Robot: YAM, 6 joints.
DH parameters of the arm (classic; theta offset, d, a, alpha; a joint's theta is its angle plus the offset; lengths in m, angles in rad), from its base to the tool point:
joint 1: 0 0.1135 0.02 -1.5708
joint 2: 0 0 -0.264 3.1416
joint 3: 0.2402 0 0.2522 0
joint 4: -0.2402 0 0.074 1.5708
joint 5: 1.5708 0 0 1.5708
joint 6: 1.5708 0.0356 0 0
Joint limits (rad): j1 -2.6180..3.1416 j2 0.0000..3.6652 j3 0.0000..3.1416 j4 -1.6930..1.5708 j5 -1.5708..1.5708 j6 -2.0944..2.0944
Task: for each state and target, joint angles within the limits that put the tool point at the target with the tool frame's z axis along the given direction. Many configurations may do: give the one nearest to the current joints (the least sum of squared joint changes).
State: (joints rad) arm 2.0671 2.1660 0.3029 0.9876 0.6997 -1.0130
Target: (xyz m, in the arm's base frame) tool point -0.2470 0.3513 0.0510 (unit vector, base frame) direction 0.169 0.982 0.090
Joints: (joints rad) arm 2.2454 2.5081 1.1005 1.5429 0.8405 -1.0130
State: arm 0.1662 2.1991 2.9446 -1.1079 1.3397 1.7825
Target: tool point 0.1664 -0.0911 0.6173 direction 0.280 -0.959 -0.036
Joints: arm -0.3492 1.7862 3.0525 -1.3272 0.9367 1.7825
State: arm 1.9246 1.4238 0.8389 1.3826 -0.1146 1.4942
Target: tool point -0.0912 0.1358 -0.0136 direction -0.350 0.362 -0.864
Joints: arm 2.1406 2.2219 0.1266 1.0436 -0.0996 1.4942
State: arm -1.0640 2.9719 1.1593 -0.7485 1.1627 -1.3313
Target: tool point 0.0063 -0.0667 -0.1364 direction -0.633 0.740 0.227
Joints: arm -1.2702 3.3296 1.0664 -1.1269 0.3958 -1.3313
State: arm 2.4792 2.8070 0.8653 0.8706 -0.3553 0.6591
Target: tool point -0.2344 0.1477 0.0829 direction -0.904 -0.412 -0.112
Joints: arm 2.4650 2.0191 0.4203 1.3532 -1.0918 0.6591
